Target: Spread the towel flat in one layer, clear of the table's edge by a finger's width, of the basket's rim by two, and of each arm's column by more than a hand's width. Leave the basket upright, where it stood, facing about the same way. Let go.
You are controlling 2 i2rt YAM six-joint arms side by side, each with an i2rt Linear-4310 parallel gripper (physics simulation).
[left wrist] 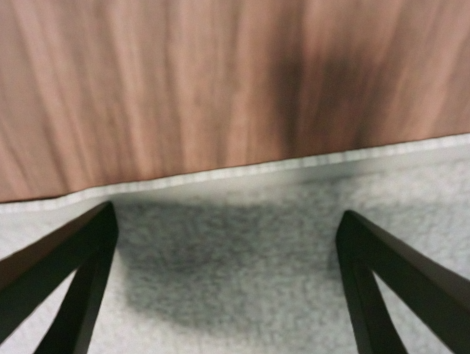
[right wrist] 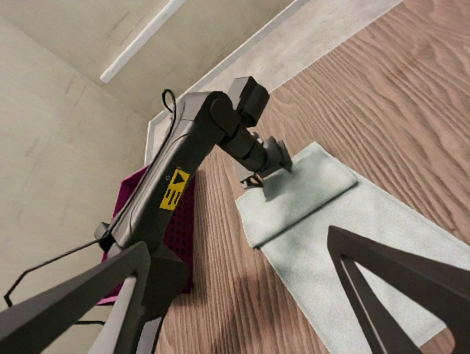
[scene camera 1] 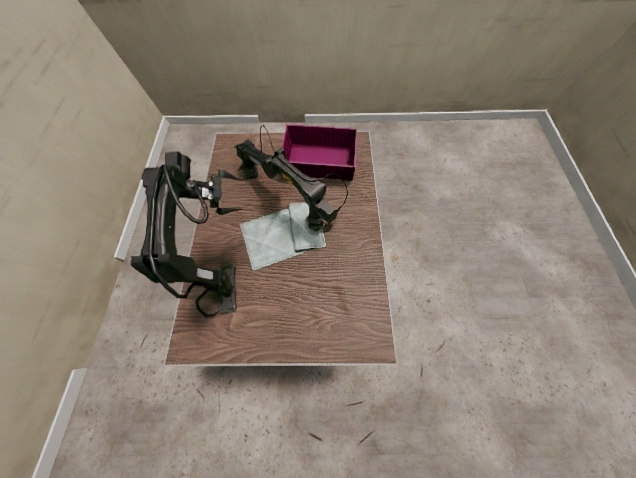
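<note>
The pale green towel (scene camera 1: 264, 239) (left wrist: 225, 300) (right wrist: 310, 260) lies on the table with its right part in scene camera 1 doubled over as a flap (scene camera 1: 299, 239) (right wrist: 300, 205). The rest looks smooth. My left gripper (scene camera 1: 315, 227) (left wrist: 229, 220) (right wrist: 276, 177) is open and empty, low over the flap, its fingertips near the flap's edge; whether they touch the cloth I cannot tell. My right gripper (scene camera 1: 242, 194) (right wrist: 237, 243) is open and empty, above the table to the upper left of the towel in scene camera 1. The magenta basket (scene camera 1: 329, 170) (right wrist: 181, 230) stands upright.
The wooden table (scene camera 1: 318, 318) (left wrist: 225, 75) (right wrist: 215, 250) carries both arm columns along its left side in scene camera 1. The left forearm (scene camera 1: 303, 182) (right wrist: 192, 142) reaches past the basket's near left corner. The right arm's base (scene camera 1: 228, 303) stands to the towel's lower left.
</note>
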